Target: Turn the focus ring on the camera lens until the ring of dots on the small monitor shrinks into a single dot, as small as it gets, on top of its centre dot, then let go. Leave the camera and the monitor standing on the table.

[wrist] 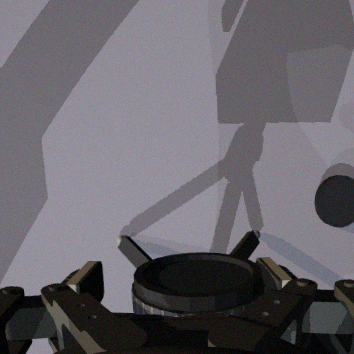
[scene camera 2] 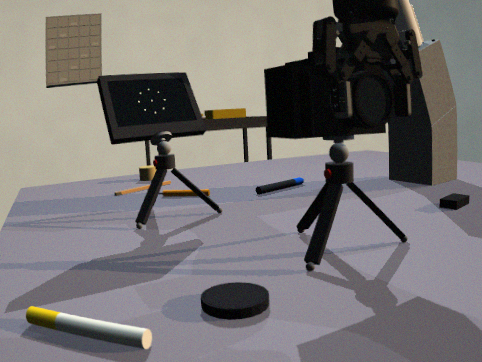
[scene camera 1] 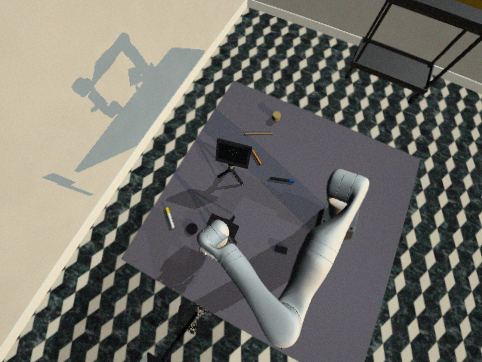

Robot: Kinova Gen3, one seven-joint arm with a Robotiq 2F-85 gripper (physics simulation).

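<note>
The black camera stands upright on its small tripod. Its round lens faces outward; a strip of the ribbed focus ring shows below the front rim in the wrist view. My gripper is open, with one finger on each side of the lens and gaps visible in the wrist view. The arm hides it in scene camera 1. The small monitor stands on its own tripod and displays a wide ring of separate dots around a centre dot.
A black disc and a yellow-white marker lie near the camera. A blue-tipped marker, orange sticks, a small black block and a brass-coloured cylinder are on the table.
</note>
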